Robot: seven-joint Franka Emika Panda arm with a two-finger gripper.
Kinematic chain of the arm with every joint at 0, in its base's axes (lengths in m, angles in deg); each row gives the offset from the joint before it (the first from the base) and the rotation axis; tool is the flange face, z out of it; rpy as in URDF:
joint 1: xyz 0 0 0.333 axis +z
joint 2: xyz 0 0 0 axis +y
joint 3: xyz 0 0 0.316 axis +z
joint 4: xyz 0.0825 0 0 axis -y
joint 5: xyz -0.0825 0 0.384 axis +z
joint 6: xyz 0 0 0 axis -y
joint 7: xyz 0.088 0 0 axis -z
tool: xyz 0 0 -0.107 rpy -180 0 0
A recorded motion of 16 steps. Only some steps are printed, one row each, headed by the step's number.
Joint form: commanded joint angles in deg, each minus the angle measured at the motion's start. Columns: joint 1, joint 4, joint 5, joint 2, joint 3, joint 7, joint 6.
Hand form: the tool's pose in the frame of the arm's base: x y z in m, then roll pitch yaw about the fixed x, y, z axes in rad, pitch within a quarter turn. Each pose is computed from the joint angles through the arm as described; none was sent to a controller.
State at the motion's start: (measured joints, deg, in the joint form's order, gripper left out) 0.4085 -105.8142 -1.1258 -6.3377 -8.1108 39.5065 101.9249
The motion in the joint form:
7: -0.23 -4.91 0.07 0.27 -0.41 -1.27 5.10
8: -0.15 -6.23 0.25 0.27 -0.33 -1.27 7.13
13: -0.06 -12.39 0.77 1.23 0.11 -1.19 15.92
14: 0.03 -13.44 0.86 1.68 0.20 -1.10 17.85
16: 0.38 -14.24 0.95 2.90 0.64 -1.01 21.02
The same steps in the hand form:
7: 0.5274 -0.0815 0.5347 -3.1184 -0.0329 -0.8078
8: 0.5284 -0.0797 0.5268 -3.1084 -0.0408 -0.8058
13: 0.5313 -0.0733 0.4805 -3.0854 -0.0602 -0.8013
14: 0.5327 -0.0714 0.4708 -3.0804 -0.0659 -0.8007
16: 0.5392 -0.0642 0.4582 -3.0690 -0.0828 -0.7902

